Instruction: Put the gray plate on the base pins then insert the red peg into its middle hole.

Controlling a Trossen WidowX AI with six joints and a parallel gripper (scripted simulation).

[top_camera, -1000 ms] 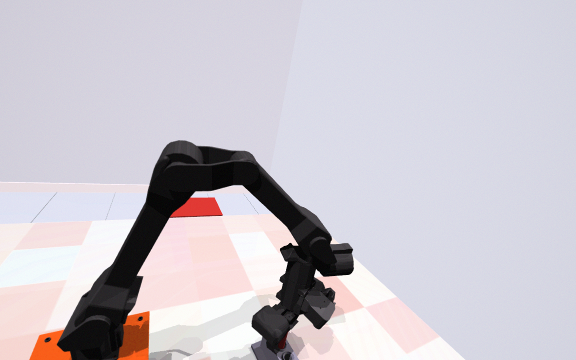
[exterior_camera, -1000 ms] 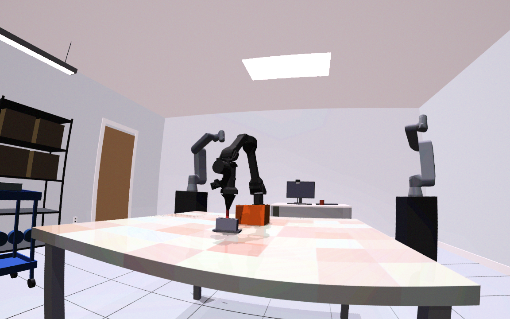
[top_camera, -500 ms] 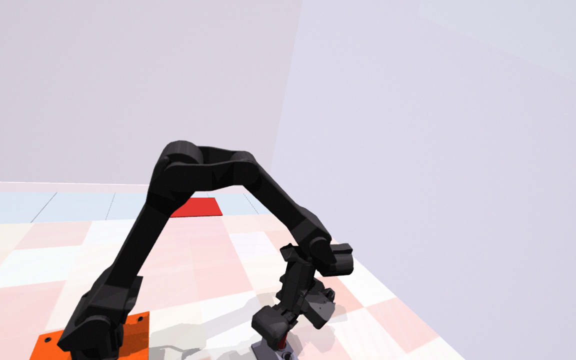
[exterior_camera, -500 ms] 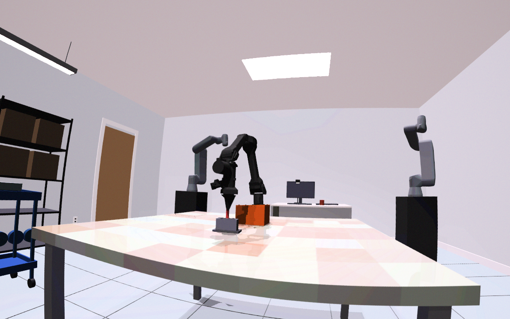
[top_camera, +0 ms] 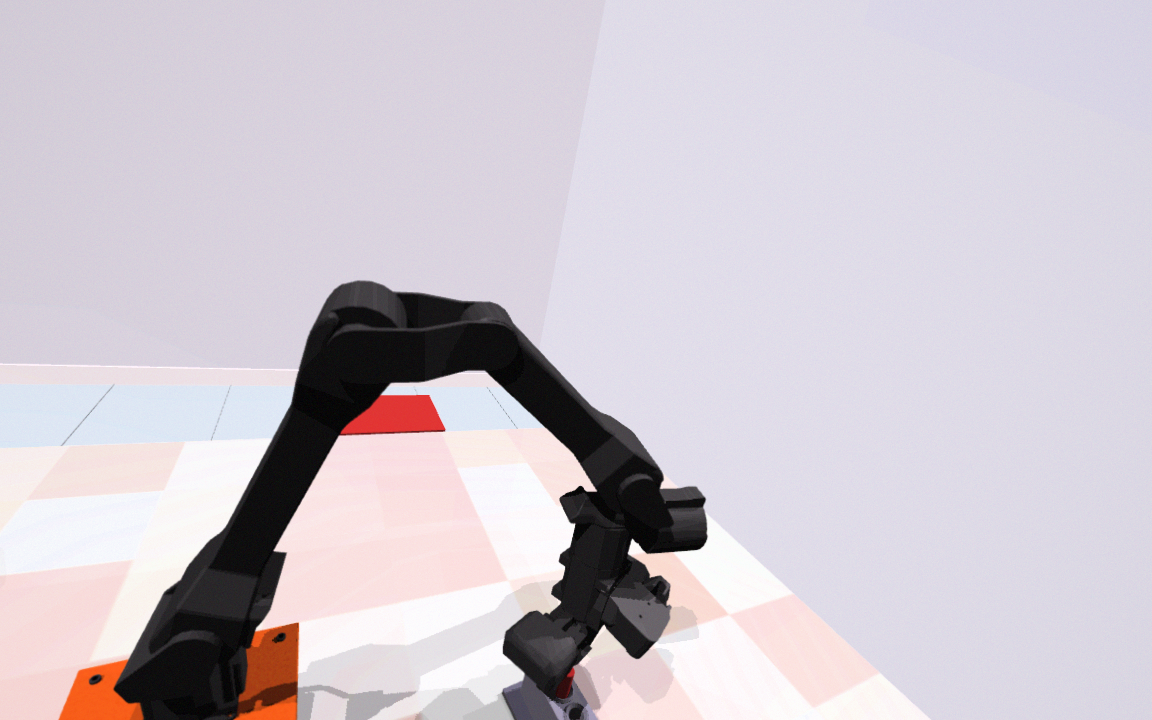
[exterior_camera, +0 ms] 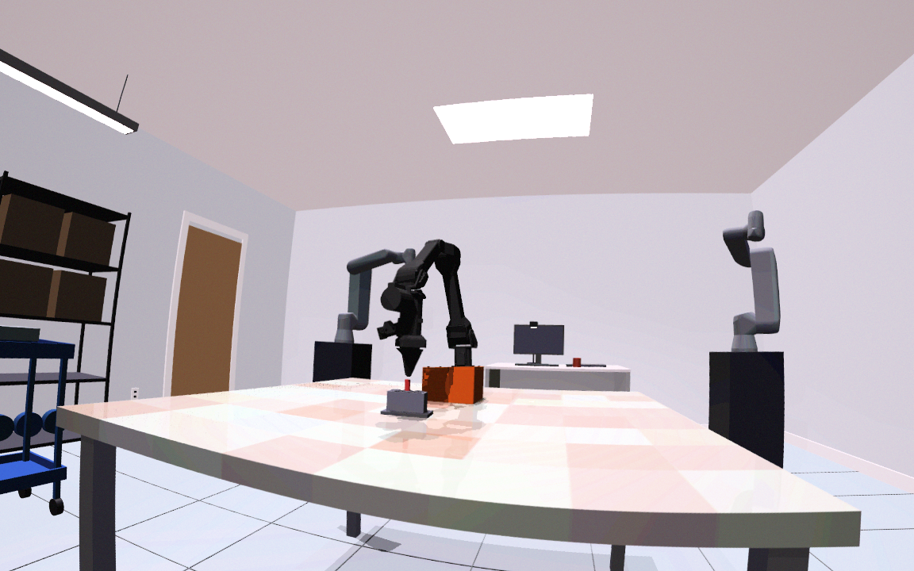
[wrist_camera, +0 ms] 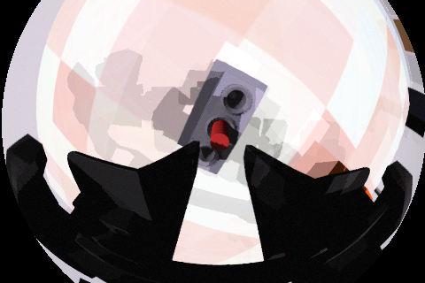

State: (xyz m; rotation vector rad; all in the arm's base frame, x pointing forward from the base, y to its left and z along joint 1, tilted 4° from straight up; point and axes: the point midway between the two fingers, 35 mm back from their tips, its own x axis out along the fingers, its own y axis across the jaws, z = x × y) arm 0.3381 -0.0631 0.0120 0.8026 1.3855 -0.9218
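My gripper tip is 5 cm above the red peg. Also, from my gripper tip: base (9 cm below); then gray plate (5 cm below).
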